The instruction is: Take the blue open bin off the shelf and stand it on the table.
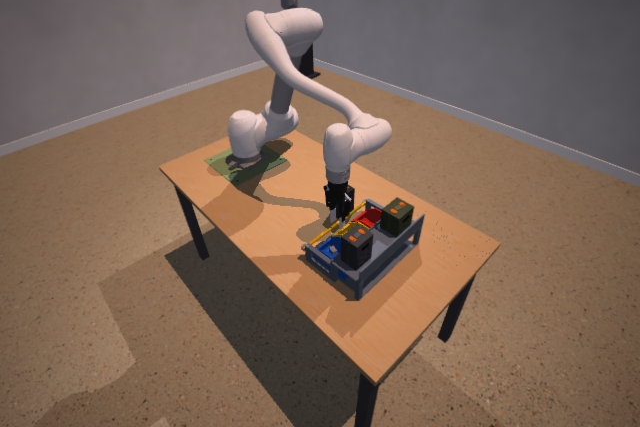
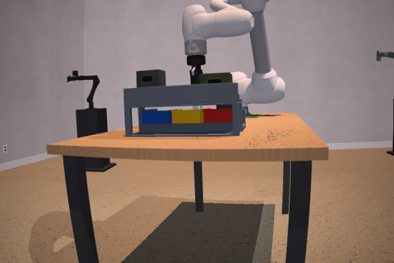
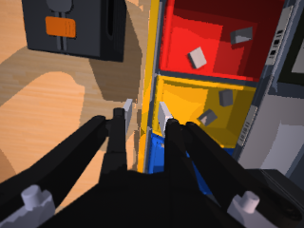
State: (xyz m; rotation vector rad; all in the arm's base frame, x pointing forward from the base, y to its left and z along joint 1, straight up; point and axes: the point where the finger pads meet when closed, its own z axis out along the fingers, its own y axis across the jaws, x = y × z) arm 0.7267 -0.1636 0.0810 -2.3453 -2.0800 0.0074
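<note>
My hand is 3 cm above the thin yellow rod. Round my hand: dark box (12 cm to the left, 6 cm behind, 3 cm below); red bin (12 cm ahead, 10 cm to the left, 5 cm below); yellow bin (10 cm ahead, 5 cm below, 1 cm to the right).
</note>
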